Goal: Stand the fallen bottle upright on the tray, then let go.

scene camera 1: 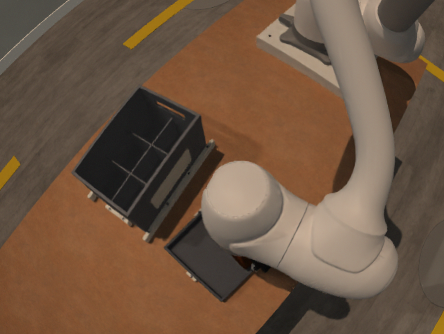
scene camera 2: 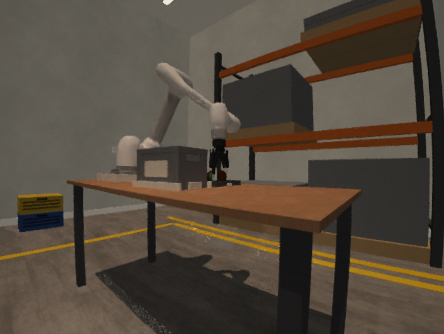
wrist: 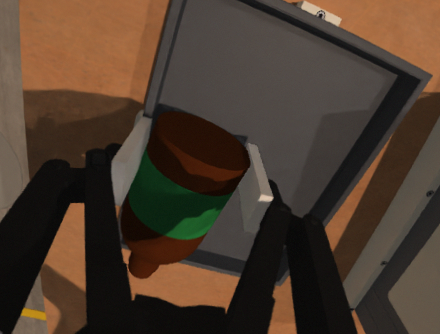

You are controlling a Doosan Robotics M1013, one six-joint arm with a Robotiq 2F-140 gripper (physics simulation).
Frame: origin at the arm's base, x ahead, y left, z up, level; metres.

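Seen in the pictures: gripper, fingertip midpoint: (scene camera 2: 219,180) (wrist: 196,147); arm's base, link origin: (scene camera 1: 314,37) (scene camera 2: 127,174).
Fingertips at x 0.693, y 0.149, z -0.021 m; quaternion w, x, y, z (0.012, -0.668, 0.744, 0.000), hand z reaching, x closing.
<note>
Offsets run from my fingertips to a thing's top centre. "*": to the spot under its first point. Level surfaces: height alone.
The brown bottle @(0.016 m left, 0.057 m back, 0.055 m up) (scene camera 1: 243,261) (scene camera 2: 221,176) (wrist: 180,200) with a green band lies on its side, not upright. In the wrist view its base points up the view and its neck points to the lower left. My gripper (scene camera 2: 219,166) (wrist: 196,147) is shut on the bottle, with one pale pad on each side of its body near the base end. The grey tray @(* 0.067 m right, 0.048 m ahead, 0.019 m down) (scene camera 1: 207,257) (wrist: 280,65) is under the bottle. Whether the bottle touches the tray is hard to tell. In scene camera 1 the arm hides most of the bottle and gripper.
A dark crate @(0.317 m right, 0.052 m back, 0.151 m up) (scene camera 1: 201,132) (scene camera 2: 184,167) with inner dividers stands beside the tray on the wooden table @(0.024 m down) (scene camera 1: 60,280) (scene camera 2: 280,200). The arm's base (scene camera 1: 300,60) stands at the table's other end. A shelf rack (scene camera 2: 218,90) with grey boxes stands behind.
</note>
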